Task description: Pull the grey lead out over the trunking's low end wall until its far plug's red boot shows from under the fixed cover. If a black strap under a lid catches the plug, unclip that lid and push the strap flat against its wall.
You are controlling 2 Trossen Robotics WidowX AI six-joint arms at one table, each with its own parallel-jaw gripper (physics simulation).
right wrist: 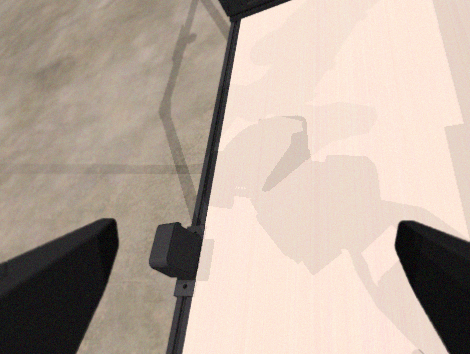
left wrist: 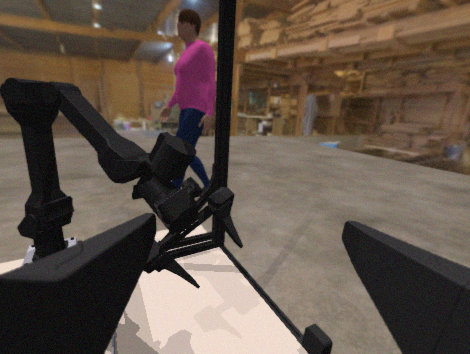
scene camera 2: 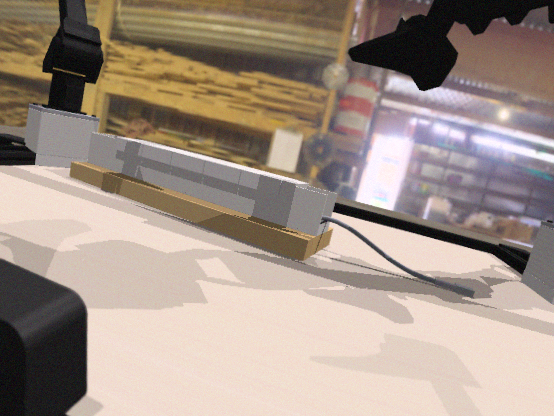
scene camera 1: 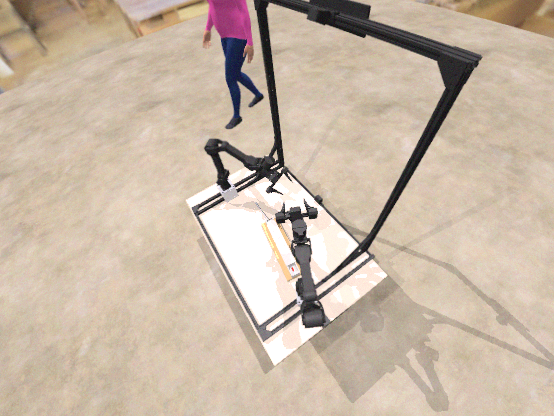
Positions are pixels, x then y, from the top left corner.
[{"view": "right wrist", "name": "right gripper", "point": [257, 232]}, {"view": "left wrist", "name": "left gripper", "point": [251, 225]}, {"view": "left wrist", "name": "right gripper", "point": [221, 266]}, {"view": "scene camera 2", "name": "grey trunking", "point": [290, 223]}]
